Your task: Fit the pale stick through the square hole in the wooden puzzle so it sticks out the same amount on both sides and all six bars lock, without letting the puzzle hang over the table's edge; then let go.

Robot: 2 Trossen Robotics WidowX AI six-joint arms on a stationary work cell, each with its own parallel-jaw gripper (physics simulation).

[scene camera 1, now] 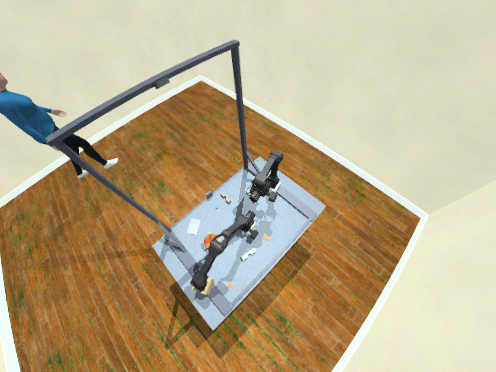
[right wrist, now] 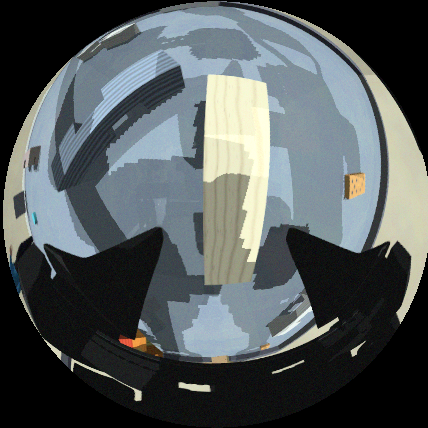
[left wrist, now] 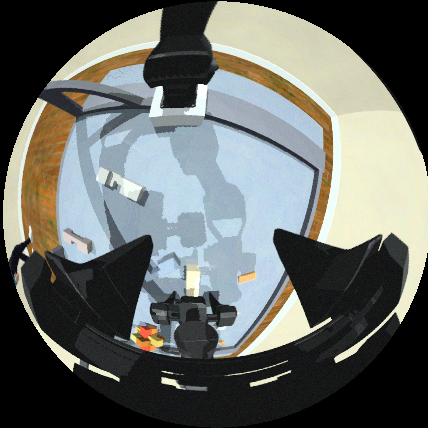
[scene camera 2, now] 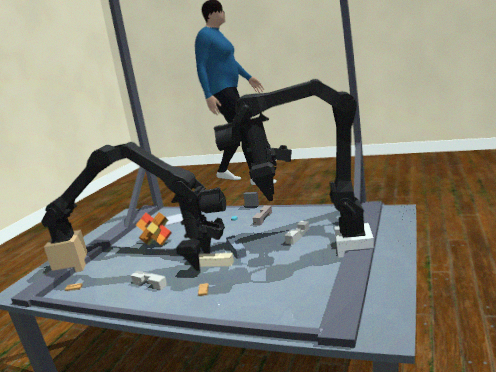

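Where they show: left gripper, fingertip midpoint: (scene camera 1: 265,198) (left wrist: 212,238) (scene camera 2: 271,197); right gripper, fingertip midpoint: (scene camera 1: 247,231) (right wrist: 227,234) (left wrist: 191,292) (scene camera 2: 203,263); left arm's base at its link origin: (scene camera 1: 272,184) (left wrist: 179,94) (scene camera 2: 353,232); right arm's base at its link origin: (scene camera 1: 201,284) (scene camera 2: 62,238).
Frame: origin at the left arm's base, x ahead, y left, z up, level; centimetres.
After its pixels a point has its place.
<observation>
The pale stick (scene camera 2: 216,259) {x 39.8, y 4.2, z -2.8 cm} (left wrist: 192,280) {x 38.2, y 3.0, z -2.2 cm} (right wrist: 235,150) {x 39.5, y 2.7, z -2.2 cm} lies flat on the table (scene camera 2: 280,305) {x 20.1, y 26.2, z -5.0 cm}. My right gripper (scene camera 2: 200,261) {x 44.5, y 2.6, z -4.7 cm} (right wrist: 227,234) {x 44.5, y 2.6, z -4.7 cm} is open and low over the stick, its fingers spread to either side of the stick's line in the right wrist view. The wooden puzzle (scene camera 1: 208,240) (scene camera 2: 153,229) (left wrist: 146,338), of red, orange and yellow bars, sits apart at the left of scene camera 2; its square hole cannot be made out. My left gripper (scene camera 2: 271,199) {x 21.2, y 4.0, z 14.5 cm} (left wrist: 212,238) {x 21.2, y 4.0, z 14.5 cm} is open and empty, high above the table.
A white notched bar (scene camera 2: 149,280) {x 57.1, y 14.4, z -2.5 cm} lies in front, another (scene camera 2: 297,233) {x 16.4, y -8.7, z -2.8 cm} (left wrist: 121,185) {x 17.3, y -10.1, z -2.2 cm} at the right, and a pinkish bar (scene camera 2: 262,215) {x 29.0, y -25.7, z -2.5 cm} behind. A ribbed blue-grey piece (right wrist: 120,120) {x 36.2, y -3.2, z -3.6 cm} lies near the stick. Orange dominoes (scene camera 2: 203,289) {x 40.9, y 17.9, z -4.2 cm} (scene camera 2: 74,287) {x 82.5, y 13.2, z -4.3 cm} lie near the front edge. A frame post (scene camera 2: 131,85) {x 76.1, y -49.5, z 47.9 cm} stands behind.
</observation>
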